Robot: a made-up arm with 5 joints.
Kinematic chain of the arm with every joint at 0, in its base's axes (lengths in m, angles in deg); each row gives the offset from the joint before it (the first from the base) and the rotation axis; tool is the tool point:
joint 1: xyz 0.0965 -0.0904 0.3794 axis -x
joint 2: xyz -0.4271 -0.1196 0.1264 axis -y
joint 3: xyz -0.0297 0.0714 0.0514 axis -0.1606 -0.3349 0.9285
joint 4: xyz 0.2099 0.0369 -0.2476 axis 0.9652 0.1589 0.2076
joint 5: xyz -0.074 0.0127 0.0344 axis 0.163 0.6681 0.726
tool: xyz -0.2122 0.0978 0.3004
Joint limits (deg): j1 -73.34..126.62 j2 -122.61..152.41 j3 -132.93..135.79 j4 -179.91..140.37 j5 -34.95..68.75
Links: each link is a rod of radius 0.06 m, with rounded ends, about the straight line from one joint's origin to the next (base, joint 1, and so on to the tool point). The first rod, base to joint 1, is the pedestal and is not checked.
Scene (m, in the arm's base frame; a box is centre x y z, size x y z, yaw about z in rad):
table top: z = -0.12
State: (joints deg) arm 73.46 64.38 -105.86 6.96 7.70
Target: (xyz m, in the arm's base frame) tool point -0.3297 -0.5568 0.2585
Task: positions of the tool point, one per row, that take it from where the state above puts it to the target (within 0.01 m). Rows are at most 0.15 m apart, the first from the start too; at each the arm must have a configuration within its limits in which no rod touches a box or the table.
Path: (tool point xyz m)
1: -0.5180 0.0210 0.5288
2: -0.5617 -0.1015 0.5080
3: -0.5725 -0.2253 0.4705
4: -0.5503 -0.3402 0.4208
5: -0.4984 -0.4375 0.3648
6: -0.4223 -0.5109 0.3086
7: -0.3297 -0.5568 0.2585

